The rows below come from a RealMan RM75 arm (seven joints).
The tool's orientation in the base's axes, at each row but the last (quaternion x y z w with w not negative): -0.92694, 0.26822, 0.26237, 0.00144; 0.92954, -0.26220, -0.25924, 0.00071; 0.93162, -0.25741, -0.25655, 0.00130; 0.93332, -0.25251, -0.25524, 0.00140
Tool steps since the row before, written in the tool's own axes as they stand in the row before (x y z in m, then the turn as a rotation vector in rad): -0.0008, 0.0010, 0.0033, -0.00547, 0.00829, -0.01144; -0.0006, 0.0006, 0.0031, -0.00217, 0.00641, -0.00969; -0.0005, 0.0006, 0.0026, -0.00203, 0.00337, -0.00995; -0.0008, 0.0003, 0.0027, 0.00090, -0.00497, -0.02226
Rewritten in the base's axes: -0.0027, 0.0000, -0.0023, -0.00250, -0.00602, 0.01367; -0.0022, 0.0002, -0.0023, -0.00003, -0.00577, 0.01031; -0.0019, 0.0001, -0.0019, 0.00166, -0.00324, 0.01006; -0.0020, 0.0005, -0.0019, 0.01363, 0.00110, 0.01828
